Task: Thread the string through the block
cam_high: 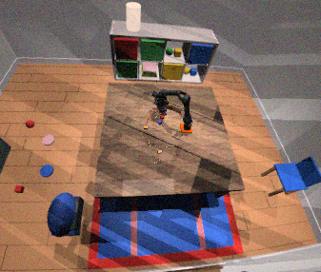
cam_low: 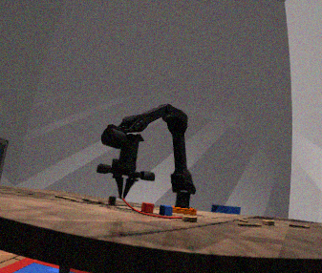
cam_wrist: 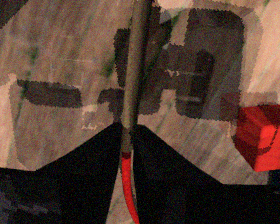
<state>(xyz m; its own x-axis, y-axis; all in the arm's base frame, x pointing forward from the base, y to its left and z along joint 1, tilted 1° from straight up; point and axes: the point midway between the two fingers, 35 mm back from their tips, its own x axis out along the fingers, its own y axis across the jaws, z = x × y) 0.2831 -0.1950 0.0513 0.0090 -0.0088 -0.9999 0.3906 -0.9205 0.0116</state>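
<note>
Now: gripper tip 3 cm past the red block, 8 cm to the right of it and 2 cm above it. From my gripper tip the other things lie so: tan wooden cylinder (13 cm behind, 7 cm to the right, 2 cm below); then blue block (1 cm behind, 15 cm to the left, 2 cm below); then thin pale wooden stick (1 cm behind, 1 cm to the right).
</note>
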